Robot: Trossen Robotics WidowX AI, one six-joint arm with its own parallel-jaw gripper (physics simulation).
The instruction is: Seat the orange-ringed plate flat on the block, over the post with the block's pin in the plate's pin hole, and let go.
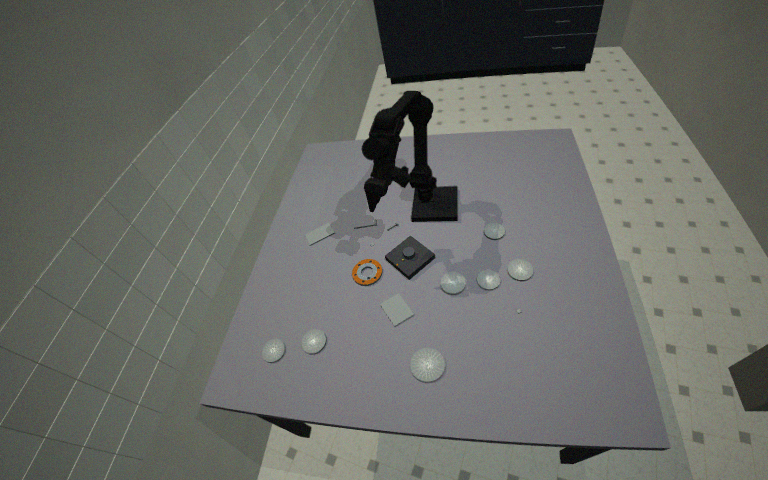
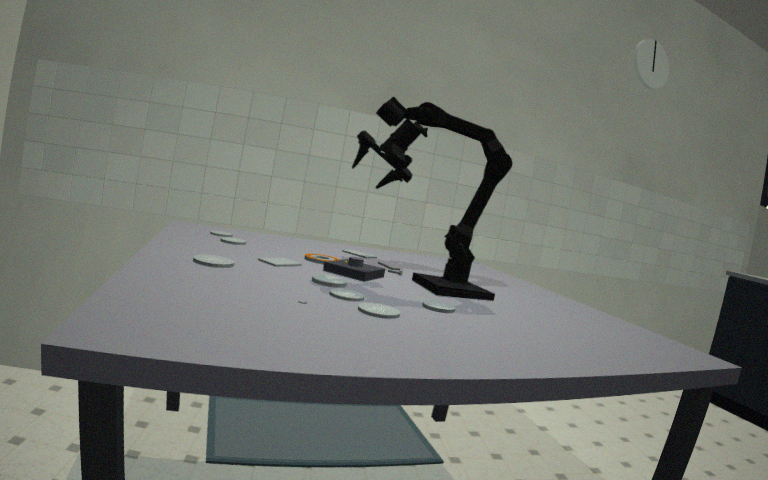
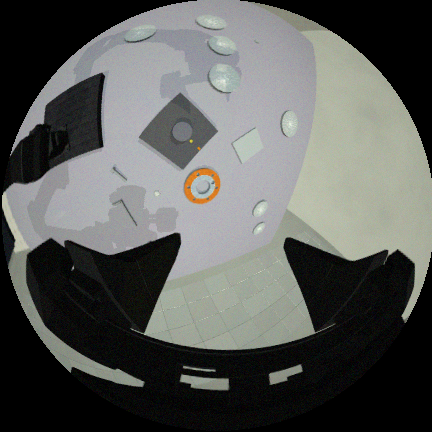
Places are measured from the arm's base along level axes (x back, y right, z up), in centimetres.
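Where they show: gripper, fingertip midpoint: [image 1: 374,207] [image 2: 364,178] [image 3: 233,241]; arm's base, origin of the base link: [image 1: 425,197] [image 2: 455,281] [image 3: 58,142].
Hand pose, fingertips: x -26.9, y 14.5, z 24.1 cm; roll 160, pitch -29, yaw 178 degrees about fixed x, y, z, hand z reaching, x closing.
Things, the pixels of their top centre, and the offset from my fingertips. "spot": a spot on its surface instead.
- orange-ringed plate, middle of its top: [image 3: 202,186] [image 2: 322,257] [image 1: 366,271] dx -6.0, dy +7.3, dz -25.0 cm
- dark square block, middle of its top: [image 3: 181,131] [image 2: 356,258] [image 1: 408,251] dx -1.3, dy -7.8, dz -21.6 cm
- round grey post, surface spot: [image 3: 182,131] [image 2: 356,258] [image 1: 408,251] spot: dx -1.4, dy -7.7, dz -21.6 cm
- yellow dot, surface spot: [image 3: 191,141] spot: dx -3.4, dy -5.3, dz -23.0 cm
- orange dot, surface spot: [image 3: 199,148] spot: dx -5.3, dy -3.5, dz -23.5 cm
- pale square tile, middle of its top: [image 2: 280,261] [image 3: 248,145] [image 1: 396,309] dx -21.0, dy -3.4, dz -25.5 cm
- thin bent rod, middle of its top: [image 3: 124,215] [image 1: 365,223] dx +17.1, dy +9.7, dz -25.4 cm
- small bolt, middle of its top: [image 3: 117,175] [image 1: 392,225] dx +14.1, dy -1.2, dz -24.7 cm
The orange-ringed plate [image 1: 356,272] [image 2: 310,257] [image 3: 191,175] lies flat on the table beside the block, with small dark holes in its ring and a pale centre around an opening. The dark square block [image 1: 421,257] [image 2: 351,271] [image 3: 162,135] bears a round grey post [image 1: 408,252] [image 2: 355,260] [image 3: 182,131]. A yellow dot [image 3: 191,141] and an orange dot [image 3: 199,148] show on the block's plate side; I cannot tell which is the pin. My gripper [image 2: 365,177] [image 3: 233,241] is wide open and empty, high above the table and apart from plate and block.
Several pale domed discs [image 1: 427,364] [image 2: 213,260] [image 3: 224,78] lie around. A pale square tile [image 1: 397,309] [image 2: 279,262] [image 3: 248,145] lies near the plate. A thin bent rod [image 1: 365,225] [image 3: 129,212] and a small bolt [image 1: 393,226] [image 3: 119,173] lie nearer the arm's base [image 1: 434,204] [image 2: 475,290] [image 3: 75,112].
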